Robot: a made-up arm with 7 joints.
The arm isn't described. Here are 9 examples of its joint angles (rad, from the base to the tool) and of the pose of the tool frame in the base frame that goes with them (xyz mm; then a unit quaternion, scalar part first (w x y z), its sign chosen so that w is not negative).
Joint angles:
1: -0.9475 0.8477 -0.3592 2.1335 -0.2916 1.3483 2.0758
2: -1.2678 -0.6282 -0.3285 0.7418 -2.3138 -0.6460 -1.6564
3: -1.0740 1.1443 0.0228 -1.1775 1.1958 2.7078 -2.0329
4: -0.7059 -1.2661 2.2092 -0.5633 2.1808 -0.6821 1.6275
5: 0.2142 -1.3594 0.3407 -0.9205 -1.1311 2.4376 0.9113
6: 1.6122 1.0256 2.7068 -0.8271 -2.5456 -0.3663 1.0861
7: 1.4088 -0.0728 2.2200 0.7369 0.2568 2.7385 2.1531
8: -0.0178 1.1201 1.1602 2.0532 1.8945 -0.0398 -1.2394
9: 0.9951 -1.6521 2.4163 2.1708 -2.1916 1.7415 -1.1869
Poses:
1: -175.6 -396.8 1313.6 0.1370 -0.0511 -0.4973 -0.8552
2: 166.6 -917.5 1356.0 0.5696 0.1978 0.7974 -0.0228
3: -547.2 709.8 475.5 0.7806 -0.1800 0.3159 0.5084
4: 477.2 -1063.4 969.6 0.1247 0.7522 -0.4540 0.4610
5: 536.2 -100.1 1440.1 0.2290 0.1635 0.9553 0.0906
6: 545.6 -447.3 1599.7 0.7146 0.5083 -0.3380 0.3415
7: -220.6 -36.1 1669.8 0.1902 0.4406 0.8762 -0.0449
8: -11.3 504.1 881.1 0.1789 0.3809 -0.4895 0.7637
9: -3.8 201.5 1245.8 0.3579 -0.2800 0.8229 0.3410
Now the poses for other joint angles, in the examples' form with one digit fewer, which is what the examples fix.
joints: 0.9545 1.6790 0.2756 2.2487 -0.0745 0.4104 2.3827
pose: -78 -133 1285 0.841 0.342 -0.268 -0.321
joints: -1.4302 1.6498 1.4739 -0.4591 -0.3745 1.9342 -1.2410
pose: -681 872 555 0.893 0.140 0.401 0.149
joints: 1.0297 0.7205 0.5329 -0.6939 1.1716 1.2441 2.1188
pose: -165 -1008 1263 0.103 -0.796 -0.200 -0.561
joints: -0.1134 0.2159 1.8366 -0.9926 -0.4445 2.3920 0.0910
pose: -70 -702 1340 0.312 -0.268 0.355 0.840
